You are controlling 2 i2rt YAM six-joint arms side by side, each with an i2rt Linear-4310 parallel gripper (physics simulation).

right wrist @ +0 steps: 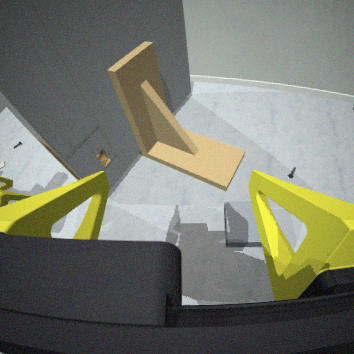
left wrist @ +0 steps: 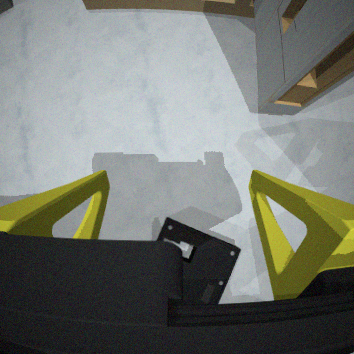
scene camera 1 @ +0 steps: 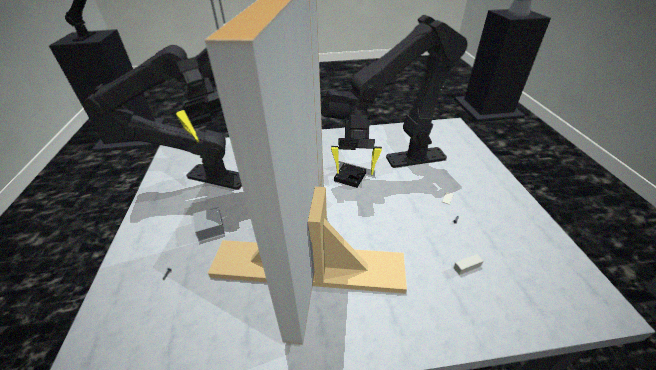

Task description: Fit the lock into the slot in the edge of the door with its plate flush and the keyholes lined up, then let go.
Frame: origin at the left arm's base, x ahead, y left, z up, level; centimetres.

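Seen in the pictures: left gripper, fingertip midpoint: (right wrist: 23, 190) (left wrist: 178, 177) (scene camera 1: 354, 174); right gripper, fingertip midpoint: (right wrist: 178, 178) (scene camera 1: 217, 134); left arm's base, link origin: (scene camera 1: 416, 158); right arm's base, link origin: (scene camera 1: 217, 177).
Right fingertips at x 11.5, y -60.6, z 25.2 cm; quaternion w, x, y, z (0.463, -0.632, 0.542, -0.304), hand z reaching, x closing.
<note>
Offsets run from my right fingertips to a thing's top centre. "spot": to the spot under its first point.
The lock {dx -6.4, dy +35.7, dz -22.6 cm} (scene camera 1: 348, 177) (left wrist: 212, 265) is a flat black box lying on the table, turned at an angle, with a light metal part in its top; my gripper body hides part of it in the left wrist view. My left gripper (scene camera 1: 355, 173) (left wrist: 178, 177) is wide open and empty, its fingers above and on either side of the lock. The grey door (scene camera 1: 280, 150) (left wrist: 270, 60) (right wrist: 50, 75) stands upright. Its edge slot {spot: dx +7.2, dy +21.8, dz -18.1 cm} (left wrist: 312, 82) shows wood-coloured inside, and a small opening {spot: dx +12.8, dy +20.7, dz -18.2 cm} (right wrist: 103, 157) shows in its face. My right gripper (right wrist: 178, 178) is open and empty; in scene camera 1 the door partly hides it.
A wooden stand (scene camera 1: 390, 270) (right wrist: 200, 160) braces the door on both sides. A grey block {dx +6.2, dy -7.6, dz -21.6 cm} (scene camera 1: 210, 232) (right wrist: 236, 225) lies left of the door. Screws {dx +19.6, dy -16.9, dz -24.2 cm} (scene camera 1: 167, 273) {dx +18.4, dy +59.5, dz -24.2 cm} (scene camera 1: 456, 219) lie on both sides. A cream block {dx +33.1, dy +54.3, dz -23.1 cm} (scene camera 1: 468, 264) and a small pale piece {dx +9.7, dy +61.5, dz -25.1 cm} (scene camera 1: 447, 199) lie at the right.
</note>
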